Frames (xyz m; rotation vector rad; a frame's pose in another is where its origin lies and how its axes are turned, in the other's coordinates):
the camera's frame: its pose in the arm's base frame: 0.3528 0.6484 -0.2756 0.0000 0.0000 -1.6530
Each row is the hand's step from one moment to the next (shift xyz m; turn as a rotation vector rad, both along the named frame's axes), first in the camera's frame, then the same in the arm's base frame.
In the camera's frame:
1: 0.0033 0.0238 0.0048 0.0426 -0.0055 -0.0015
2: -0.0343 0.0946 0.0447 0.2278 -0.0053 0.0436
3: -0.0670 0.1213 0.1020 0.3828 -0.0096 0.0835
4: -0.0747 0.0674 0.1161 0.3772 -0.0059 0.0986
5: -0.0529 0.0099 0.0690 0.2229 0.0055 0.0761
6: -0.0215 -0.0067 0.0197 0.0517 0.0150 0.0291
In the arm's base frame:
1: 0.0234 -0.0052 0.0048 -0.0090 -0.0420 -0.0015
2: 0.0971 0.0264 0.0447 -0.0240 -0.2266 0.0436
3: 0.1264 0.0568 0.1020 -0.0410 -0.3807 0.0835
4: 0.0733 0.0689 0.1161 -0.0369 -0.3754 0.0986
5: 0.0142 0.0519 0.0690 -0.0128 -0.2226 0.0761
6: -0.0049 0.0220 0.0197 0.0107 -0.0528 0.0291

